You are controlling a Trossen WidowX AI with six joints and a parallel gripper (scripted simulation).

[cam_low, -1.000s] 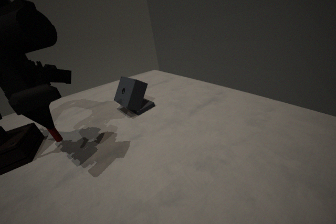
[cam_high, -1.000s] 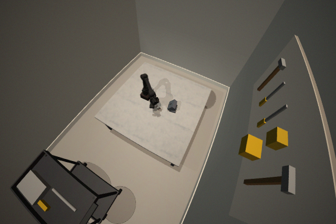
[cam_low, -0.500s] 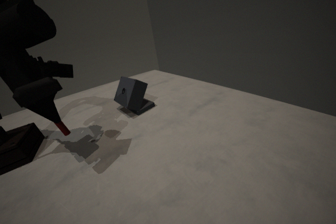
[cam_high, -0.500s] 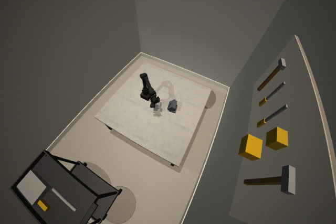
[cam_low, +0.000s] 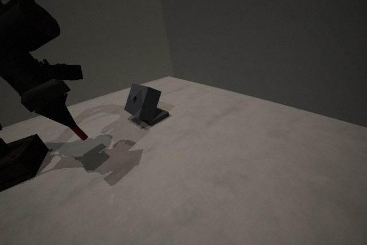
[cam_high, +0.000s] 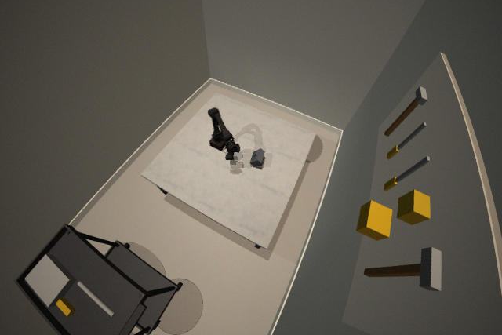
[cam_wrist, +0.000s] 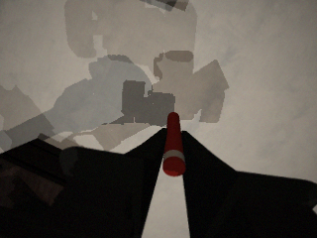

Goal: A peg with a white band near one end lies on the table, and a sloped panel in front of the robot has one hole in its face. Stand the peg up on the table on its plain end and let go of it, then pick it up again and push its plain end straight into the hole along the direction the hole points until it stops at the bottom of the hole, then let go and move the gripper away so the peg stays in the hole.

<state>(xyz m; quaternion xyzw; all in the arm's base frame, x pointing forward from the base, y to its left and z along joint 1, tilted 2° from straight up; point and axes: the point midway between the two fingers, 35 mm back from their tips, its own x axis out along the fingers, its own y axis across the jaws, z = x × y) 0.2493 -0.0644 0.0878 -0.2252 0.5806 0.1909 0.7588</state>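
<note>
Now: the grey sloped panel 160 mm ahead of my gripper tip, 160 mm to the left of it and 40 mm below it. Round my gripper tip: red peg 20 mm above.
</note>
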